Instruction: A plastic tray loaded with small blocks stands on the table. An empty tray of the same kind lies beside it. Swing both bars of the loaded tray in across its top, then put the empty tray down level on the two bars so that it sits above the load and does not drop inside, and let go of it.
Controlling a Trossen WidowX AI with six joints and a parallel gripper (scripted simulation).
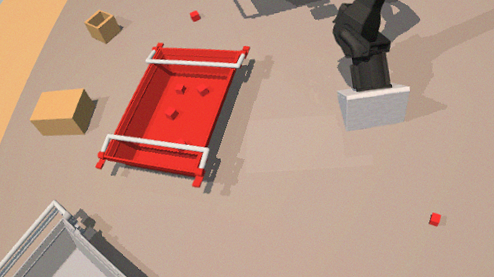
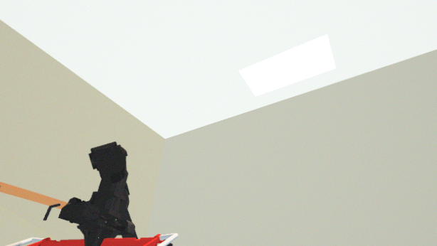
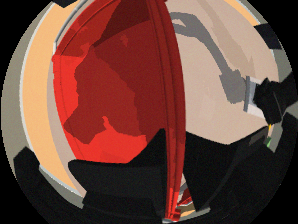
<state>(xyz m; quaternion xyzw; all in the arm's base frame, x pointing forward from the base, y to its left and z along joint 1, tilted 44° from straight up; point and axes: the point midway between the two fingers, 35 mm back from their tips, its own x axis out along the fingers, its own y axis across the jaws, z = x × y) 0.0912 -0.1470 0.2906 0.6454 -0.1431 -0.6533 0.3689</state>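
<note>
My gripper tip is 30 mm short of the red tray, 80 mm to the left of it and 10 mm above it. Also, from my gripper tip: small red cube 180 mm behind, 550 mm to the left, 110 mm below.
</note>
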